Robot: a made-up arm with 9 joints.
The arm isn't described. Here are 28 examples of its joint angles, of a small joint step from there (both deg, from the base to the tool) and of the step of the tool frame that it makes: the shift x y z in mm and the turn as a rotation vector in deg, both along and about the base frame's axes.
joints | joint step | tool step
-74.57 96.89 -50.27 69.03 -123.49 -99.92 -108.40 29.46 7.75 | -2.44 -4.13 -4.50 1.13 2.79 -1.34 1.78 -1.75 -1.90 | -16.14 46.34 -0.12 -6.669 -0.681 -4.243
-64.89 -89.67 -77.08 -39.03 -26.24 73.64 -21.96 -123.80 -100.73 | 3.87 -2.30 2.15 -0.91 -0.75 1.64 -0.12 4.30 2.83 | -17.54 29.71 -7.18 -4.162 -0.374 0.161
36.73 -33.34 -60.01 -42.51 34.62 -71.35 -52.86 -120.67 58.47 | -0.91 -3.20 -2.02 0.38 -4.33 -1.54 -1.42 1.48 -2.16 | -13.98 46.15 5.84 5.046 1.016 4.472
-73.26 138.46 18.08 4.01 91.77 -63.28 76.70 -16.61 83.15 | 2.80 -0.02 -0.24 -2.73 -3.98 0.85 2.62 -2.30 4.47 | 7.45 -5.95 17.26 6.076 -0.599 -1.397
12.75 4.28 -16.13 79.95 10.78 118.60 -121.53 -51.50 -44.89 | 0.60 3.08 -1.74 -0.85 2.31 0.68 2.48 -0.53 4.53 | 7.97 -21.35 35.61 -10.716 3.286 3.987
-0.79 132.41 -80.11 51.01 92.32 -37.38 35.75 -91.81 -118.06 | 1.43 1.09 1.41 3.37 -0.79 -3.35 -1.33 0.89 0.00 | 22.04 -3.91 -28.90 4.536 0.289 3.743
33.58 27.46 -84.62 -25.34 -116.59 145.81 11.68 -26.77 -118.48 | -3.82 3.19 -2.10 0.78 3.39 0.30 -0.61 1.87 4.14 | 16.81 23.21 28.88 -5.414 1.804 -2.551
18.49 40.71 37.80 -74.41 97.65 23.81 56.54 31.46 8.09 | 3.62 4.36 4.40 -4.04 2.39 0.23 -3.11 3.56 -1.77 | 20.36 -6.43 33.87 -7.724 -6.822 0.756
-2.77 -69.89 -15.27 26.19 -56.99 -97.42 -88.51 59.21 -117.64 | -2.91 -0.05 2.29 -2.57 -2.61 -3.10 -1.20 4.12 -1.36 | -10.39 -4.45 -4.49 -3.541 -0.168 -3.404
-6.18 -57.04 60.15 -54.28 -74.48 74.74 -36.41 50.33 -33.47 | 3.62 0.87 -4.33 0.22 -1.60 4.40 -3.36 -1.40 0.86 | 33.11 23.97 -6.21 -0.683 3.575 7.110
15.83 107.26 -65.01 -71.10 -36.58 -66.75 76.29 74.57 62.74 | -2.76 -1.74 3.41 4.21 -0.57 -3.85 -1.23 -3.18 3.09 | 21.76 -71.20 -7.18 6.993 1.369 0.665
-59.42 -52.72 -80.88 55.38 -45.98 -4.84 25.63 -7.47 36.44 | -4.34 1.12 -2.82 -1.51 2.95 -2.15 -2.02 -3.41 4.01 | 24.99 -15.57 2.03 4.549 6.850 6.926
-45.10 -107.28 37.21 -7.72 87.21 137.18 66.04 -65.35 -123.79 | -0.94 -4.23 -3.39 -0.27 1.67 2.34 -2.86 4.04 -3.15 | 5.69 15.17 23.67 7.128 5.115 -2.080
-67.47 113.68 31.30 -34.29 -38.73 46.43 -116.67 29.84 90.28 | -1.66 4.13 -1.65 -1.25 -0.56 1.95 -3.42 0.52 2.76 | 48.85 -0.24 4.16 -2.260 0.498 7.780
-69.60 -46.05 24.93 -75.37 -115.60 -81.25 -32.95 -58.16 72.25 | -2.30 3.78 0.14 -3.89 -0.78 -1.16 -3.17 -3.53 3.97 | -5.38 -57.02 38.30 0.742 1.294 2.871
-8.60 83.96 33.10 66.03 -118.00 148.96 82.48 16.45 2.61 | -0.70 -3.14 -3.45 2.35 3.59 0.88 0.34 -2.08 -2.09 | -17.05 17.91 -21.37 -4.084 1.367 -4.667
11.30 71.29 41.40 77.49 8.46 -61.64 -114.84 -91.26 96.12 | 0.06 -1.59 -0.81 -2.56 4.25 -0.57 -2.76 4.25 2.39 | -14.42 -18.72 16.27 -6.841 1.280 -4.177
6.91 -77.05 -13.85 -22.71 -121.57 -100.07 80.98 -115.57 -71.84 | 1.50 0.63 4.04 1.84 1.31 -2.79 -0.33 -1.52 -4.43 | 19.99 40.01 -27.56 -0.864 -3.172 -6.669
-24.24 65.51 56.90 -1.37 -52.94 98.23 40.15 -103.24 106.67 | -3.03 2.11 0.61 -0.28 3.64 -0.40 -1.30 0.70 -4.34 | -7.61 -7.00 12.86 -4.782 1.417 -4.044
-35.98 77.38 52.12 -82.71 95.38 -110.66 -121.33 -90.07 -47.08 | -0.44 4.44 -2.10 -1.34 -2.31 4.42 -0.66 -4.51 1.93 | 29.30 33.66 42.67 -4.037 2.790 -0.897
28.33 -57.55 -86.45 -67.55 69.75 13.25 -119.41 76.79 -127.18 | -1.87 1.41 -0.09 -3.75 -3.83 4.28 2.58 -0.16 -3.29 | -13.53 -30.77 12.10 -0.270 -0.035 -2.232
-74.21 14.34 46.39 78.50 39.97 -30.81 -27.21 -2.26 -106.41 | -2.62 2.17 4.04 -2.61 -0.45 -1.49 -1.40 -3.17 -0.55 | -5.92 1.16 9.66 -2.582 -6.007 5.201
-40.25 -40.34 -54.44 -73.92 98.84 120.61 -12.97 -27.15 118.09 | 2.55 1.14 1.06 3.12 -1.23 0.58 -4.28 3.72 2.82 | 3.89 9.37 -7.66 -2.243 -2.494 -0.322
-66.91 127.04 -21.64 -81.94 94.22 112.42 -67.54 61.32 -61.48 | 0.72 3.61 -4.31 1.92 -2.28 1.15 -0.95 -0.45 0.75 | -13.46 55.94 3.17 -4.984 -2.838 0.212
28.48 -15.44 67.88 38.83 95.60 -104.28 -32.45 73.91 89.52 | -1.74 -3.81 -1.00 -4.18 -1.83 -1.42 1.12 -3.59 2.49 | -27.57 44.24 -27.85 5.795 1.637 -5.522
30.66 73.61 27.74 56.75 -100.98 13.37 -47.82 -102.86 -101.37 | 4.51 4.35 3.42 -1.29 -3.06 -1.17 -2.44 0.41 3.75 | 57.46 8.17 66.02 -6.233 -2.892 8.709
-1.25 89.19 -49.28 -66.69 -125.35 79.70 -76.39 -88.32 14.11 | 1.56 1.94 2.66 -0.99 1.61 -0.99 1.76 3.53 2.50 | -49.90 43.23 6.63 -3.475 -3.835 9.436
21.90 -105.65 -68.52 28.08 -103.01 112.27 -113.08 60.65 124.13 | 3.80 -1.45 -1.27 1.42 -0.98 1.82 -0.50 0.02 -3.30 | -14.31 -20.11 -25.98 1.035 -6.000 3.922
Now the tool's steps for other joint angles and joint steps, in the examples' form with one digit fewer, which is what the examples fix.
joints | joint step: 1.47 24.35 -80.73 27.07 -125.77 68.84 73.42 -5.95 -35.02 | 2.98 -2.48 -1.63 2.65 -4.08 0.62 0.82 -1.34 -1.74
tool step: -10.0 -4.6 5.2 4.99 -6.35 -1.81
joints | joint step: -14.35 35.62 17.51 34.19 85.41 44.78 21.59 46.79 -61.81 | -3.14 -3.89 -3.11 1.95 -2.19 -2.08 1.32 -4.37 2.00
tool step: -15.4 8.6 -25.6 5.19 7.72 -1.37
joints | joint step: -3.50 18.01 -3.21 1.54 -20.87 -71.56 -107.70 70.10 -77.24 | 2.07 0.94 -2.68 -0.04 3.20 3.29 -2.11 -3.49 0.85
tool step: 5.9 23.7 -0.3 -6.09 0.53 -1.27
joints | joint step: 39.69 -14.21 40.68 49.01 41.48 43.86 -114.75 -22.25 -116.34 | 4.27 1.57 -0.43 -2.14 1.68 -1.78 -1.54 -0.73 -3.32
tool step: 17.0 -7.1 23.4 -1.43 -6.71 -0.52
